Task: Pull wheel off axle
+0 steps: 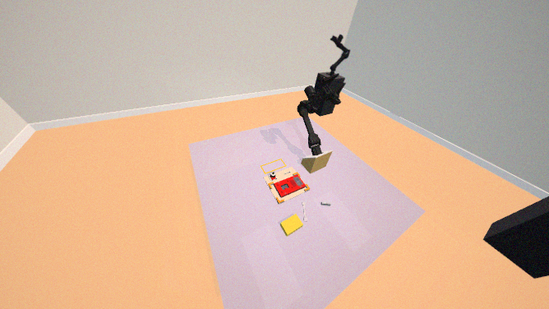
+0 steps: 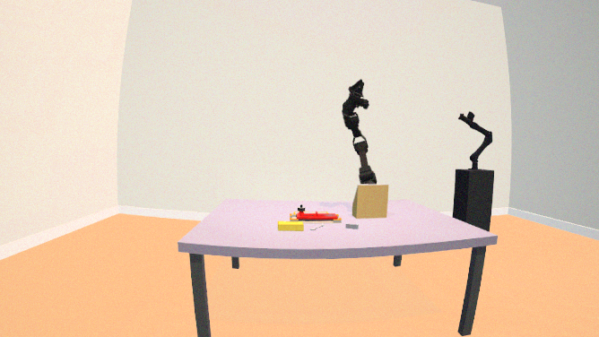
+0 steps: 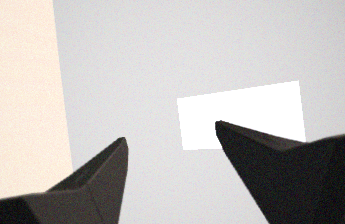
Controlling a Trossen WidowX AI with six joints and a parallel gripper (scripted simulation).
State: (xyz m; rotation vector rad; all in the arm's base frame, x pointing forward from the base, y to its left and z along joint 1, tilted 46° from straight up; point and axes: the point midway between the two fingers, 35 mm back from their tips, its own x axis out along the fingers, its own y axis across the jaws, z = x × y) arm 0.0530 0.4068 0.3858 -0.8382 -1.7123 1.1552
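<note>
My gripper tip is 680 mm above the dark wheel, 310 mm short of it and 50 mm to the left of it. Also, from my gripper tip: yellow block (700 mm below, 370 mm ahead, 290 mm to the left); grey piece (710 mm below, 280 mm to the left, 100 mm ahead).
</note>
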